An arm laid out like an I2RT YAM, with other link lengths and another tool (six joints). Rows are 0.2 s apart.
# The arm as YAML. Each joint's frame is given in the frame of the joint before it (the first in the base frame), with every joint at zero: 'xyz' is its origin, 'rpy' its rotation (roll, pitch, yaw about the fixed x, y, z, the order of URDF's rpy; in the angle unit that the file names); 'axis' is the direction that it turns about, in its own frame. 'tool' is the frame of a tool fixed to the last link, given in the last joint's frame.
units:
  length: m
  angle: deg
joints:
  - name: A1
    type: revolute
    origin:
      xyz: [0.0, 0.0, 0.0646]
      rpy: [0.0, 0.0, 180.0]
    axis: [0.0, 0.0, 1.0]
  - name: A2
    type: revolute
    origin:
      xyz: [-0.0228, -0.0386, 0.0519]
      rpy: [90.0, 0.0, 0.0]
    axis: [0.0, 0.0, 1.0]
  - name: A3
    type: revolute
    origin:
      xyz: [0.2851, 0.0, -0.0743]
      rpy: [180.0, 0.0, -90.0]
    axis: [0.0, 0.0, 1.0]
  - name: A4
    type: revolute
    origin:
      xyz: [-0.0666, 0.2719, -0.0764]
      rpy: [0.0, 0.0, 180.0]
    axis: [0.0, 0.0, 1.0]
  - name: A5
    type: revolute
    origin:
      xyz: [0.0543, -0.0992, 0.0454]
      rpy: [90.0, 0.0, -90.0]
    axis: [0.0, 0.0, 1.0]
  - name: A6
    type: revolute
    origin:
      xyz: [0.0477, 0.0, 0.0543]
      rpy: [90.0, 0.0, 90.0]
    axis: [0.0, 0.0, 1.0]
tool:
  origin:
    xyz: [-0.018, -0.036, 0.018]
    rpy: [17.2, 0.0, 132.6]
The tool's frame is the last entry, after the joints.
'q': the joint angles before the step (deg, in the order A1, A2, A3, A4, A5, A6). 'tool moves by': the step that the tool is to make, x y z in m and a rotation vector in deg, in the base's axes. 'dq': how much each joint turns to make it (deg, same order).
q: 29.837 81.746 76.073 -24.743 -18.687 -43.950
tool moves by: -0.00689 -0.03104 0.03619 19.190 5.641 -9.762
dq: -2.721 -7.824 -7.116 10.969 -1.723 21.992
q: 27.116 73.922 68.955 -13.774 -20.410 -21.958
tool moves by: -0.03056 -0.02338 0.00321 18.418 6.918 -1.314
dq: 0.143 -9.554 -12.770 13.406 -3.235 20.871
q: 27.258 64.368 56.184 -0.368 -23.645 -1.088
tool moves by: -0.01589 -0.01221 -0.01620 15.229 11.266 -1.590
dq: 1.944 -5.648 -9.990 9.684 1.595 20.643
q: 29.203 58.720 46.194 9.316 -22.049 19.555
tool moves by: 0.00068 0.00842 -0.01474 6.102 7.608 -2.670
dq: 3.535 0.350 -2.802 3.073 5.682 10.042
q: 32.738 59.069 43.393 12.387 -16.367 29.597
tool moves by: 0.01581 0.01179 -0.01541 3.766 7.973 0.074
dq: 1.225 4.200 0.567 1.230 0.556 7.904
